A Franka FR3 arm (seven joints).
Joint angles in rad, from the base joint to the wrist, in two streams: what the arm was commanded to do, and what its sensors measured. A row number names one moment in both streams.
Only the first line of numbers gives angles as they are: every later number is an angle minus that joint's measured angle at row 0.
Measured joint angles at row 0:
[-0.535 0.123 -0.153 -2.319 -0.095 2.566 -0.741]
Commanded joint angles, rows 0 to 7:
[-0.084 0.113 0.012 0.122 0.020 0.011 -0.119]
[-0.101 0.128 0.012 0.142 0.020 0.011 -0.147]
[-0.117 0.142 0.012 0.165 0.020 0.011 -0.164]
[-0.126 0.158 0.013 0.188 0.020 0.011 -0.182]
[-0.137 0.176 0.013 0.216 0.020 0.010 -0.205]
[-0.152 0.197 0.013 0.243 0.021 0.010 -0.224]
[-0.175 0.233 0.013 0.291 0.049 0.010 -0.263]
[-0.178 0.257 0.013 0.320 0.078 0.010 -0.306]
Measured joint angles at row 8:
[-0.137 0.157 0.000 0.206 0.011 0.007 -0.201]
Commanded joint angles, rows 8 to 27:
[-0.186 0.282 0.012 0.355 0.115 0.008 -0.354]
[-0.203 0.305 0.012 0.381 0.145 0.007 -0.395]
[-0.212 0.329 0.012 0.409 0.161 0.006 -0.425]
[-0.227 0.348 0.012 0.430 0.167 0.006 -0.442]
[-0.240 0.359 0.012 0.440 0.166 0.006 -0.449]
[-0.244 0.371 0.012 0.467 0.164 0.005 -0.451]
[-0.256 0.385 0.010 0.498 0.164 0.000 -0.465]
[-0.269 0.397 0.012 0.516 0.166 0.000 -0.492]
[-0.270 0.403 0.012 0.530 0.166 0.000 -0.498]
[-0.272 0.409 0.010 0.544 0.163 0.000 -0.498]
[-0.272 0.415 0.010 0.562 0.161 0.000 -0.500]
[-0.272 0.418 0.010 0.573 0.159 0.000 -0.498]
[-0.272 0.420 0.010 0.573 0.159 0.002 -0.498]
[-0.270 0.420 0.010 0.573 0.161 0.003 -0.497]
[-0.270 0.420 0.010 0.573 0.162 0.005 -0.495]
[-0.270 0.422 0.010 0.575 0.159 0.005 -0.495]
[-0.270 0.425 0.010 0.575 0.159 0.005 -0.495]
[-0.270 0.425 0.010 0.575 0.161 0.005 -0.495]
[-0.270 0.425 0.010 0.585 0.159 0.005 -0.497]
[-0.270 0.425 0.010 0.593 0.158 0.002 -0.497]
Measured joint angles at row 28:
[-0.259 0.405 0.000 0.549 0.138 0.007 -0.474]
